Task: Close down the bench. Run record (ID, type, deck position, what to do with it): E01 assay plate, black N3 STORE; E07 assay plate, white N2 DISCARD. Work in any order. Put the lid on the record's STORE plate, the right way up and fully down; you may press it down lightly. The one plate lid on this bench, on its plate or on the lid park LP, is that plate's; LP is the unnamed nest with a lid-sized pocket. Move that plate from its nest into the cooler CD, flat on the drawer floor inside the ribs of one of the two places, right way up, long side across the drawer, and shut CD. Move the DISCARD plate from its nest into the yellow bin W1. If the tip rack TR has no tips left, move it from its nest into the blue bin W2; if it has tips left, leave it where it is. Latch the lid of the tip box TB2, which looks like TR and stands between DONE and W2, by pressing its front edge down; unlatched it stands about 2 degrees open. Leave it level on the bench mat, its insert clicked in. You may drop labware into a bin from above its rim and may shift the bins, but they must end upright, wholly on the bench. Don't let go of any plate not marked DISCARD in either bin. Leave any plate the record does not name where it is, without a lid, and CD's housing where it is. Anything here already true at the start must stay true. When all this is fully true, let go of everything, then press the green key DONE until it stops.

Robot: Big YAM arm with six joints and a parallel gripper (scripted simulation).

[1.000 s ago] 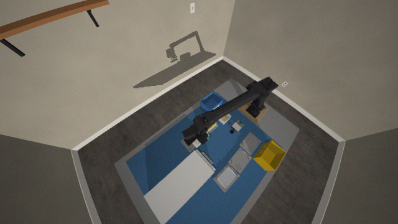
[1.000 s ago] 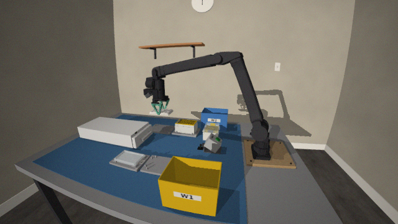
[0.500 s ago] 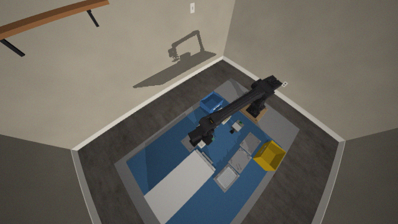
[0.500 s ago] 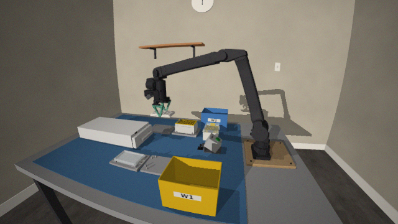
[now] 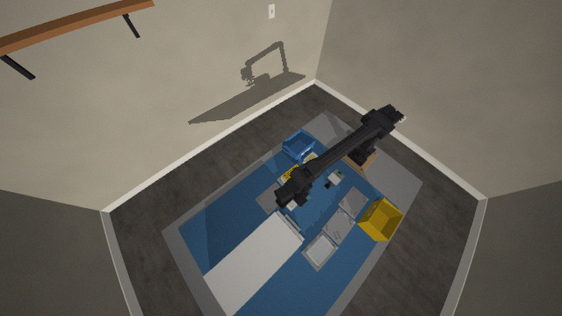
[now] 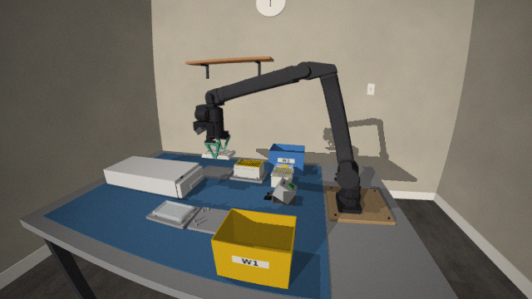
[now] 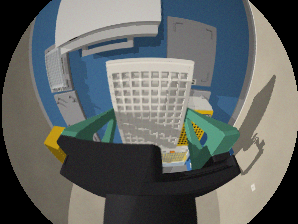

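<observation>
Right now my hand is 410 mm to the right of the yellow bin W1, 280 mm past it and 110 mm above it. The rest, counted from my hand: grey plate lid (180 mm ahead, 120 mm below, 90 mm to the left); tip rack TR (110 mm to the right, 110 mm behind, 90 mm below); white plate (right at my hand).
</observation>
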